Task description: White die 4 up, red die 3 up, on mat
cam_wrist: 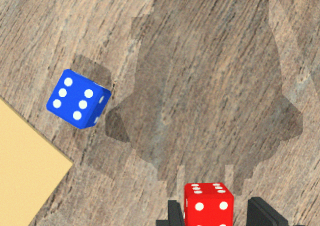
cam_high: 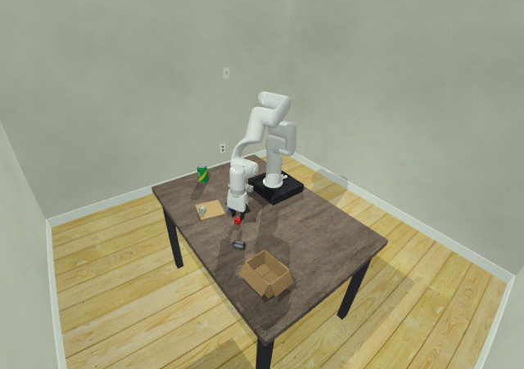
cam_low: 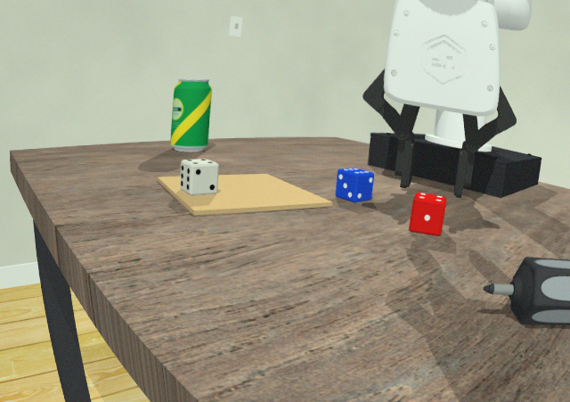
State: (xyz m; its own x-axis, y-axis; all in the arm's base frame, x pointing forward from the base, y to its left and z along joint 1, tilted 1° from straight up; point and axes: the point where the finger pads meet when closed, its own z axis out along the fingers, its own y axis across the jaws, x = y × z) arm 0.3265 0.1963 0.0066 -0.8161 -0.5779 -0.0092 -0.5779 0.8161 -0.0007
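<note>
Right now my hand is 4 cm above the red die. The rest, counted from my hand: blue die: 1 cm behind, 12 cm to the right, 4 cm below; tan mat: 10 cm ahead, 17 cm to the right, 5 cm below; screwdriver: 7 cm ahead, 16 cm to the left, 4 cm below.
</note>
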